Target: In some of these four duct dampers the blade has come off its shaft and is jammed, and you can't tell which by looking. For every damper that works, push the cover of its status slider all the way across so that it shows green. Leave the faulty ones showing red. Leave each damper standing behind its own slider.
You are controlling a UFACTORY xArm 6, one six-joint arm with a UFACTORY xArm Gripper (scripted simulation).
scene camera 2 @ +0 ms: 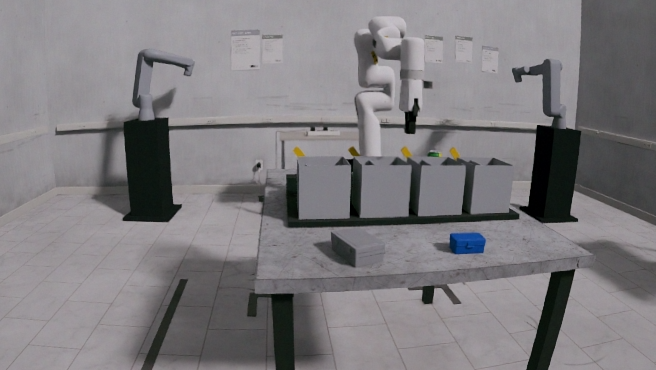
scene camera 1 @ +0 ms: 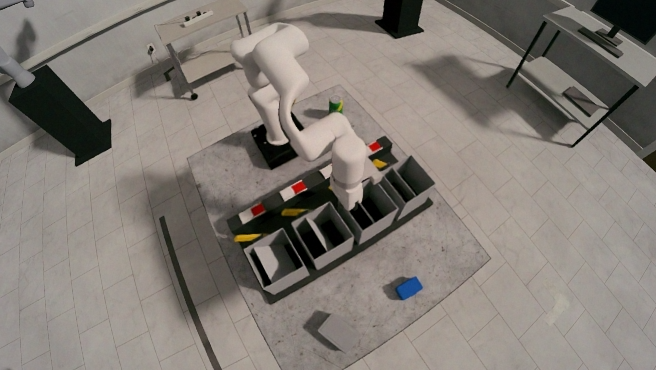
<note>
In view: my gripper (scene camera 2: 409,133), a blue box (scene camera 2: 460,243), a grey box (scene camera 1: 334,329), a damper (scene camera 2: 381,187), a damper (scene camera 2: 437,184), a damper (scene camera 2: 323,188) and a damper (scene camera 1: 409,168).
</note>
